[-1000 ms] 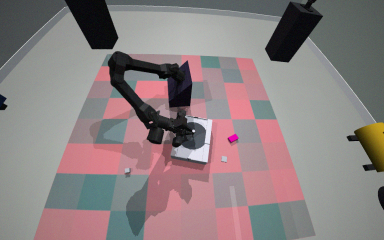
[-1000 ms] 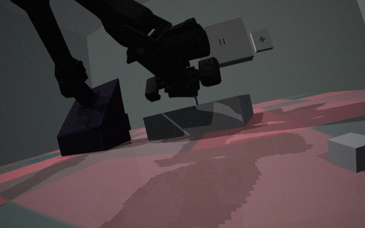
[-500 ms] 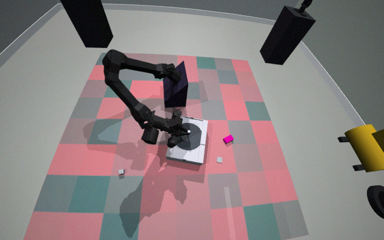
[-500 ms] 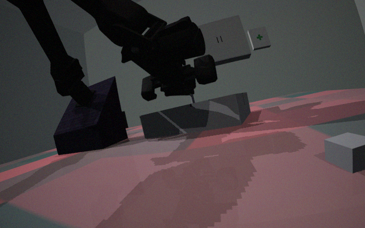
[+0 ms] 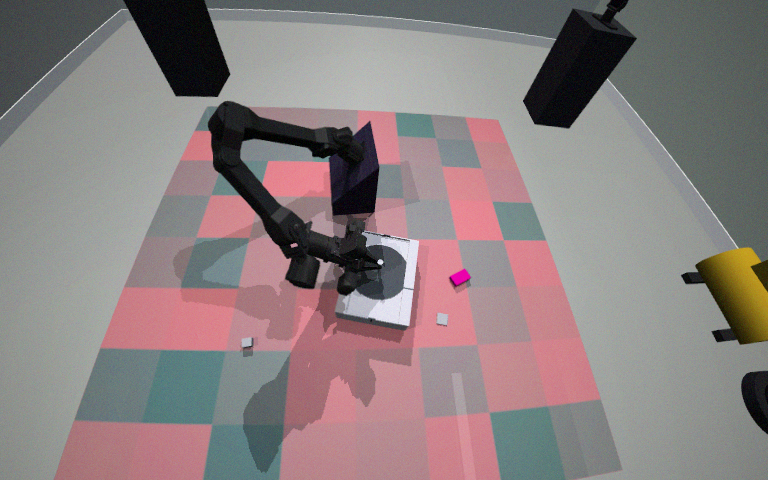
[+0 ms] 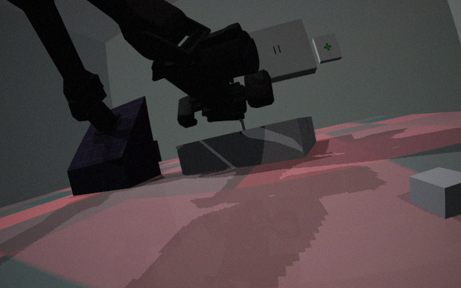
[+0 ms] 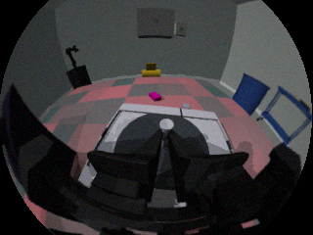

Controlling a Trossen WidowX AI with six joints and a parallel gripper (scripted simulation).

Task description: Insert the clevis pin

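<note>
My gripper tip is 1 cm above the steel clevis pin. The rest, counted from my gripper tip: dark aluminium disc (3 cm below); grey cube (18 cm ahead, 33 cm to the right, 8 cm below); steel tray (1 cm ahead, 5 cm below).
</note>
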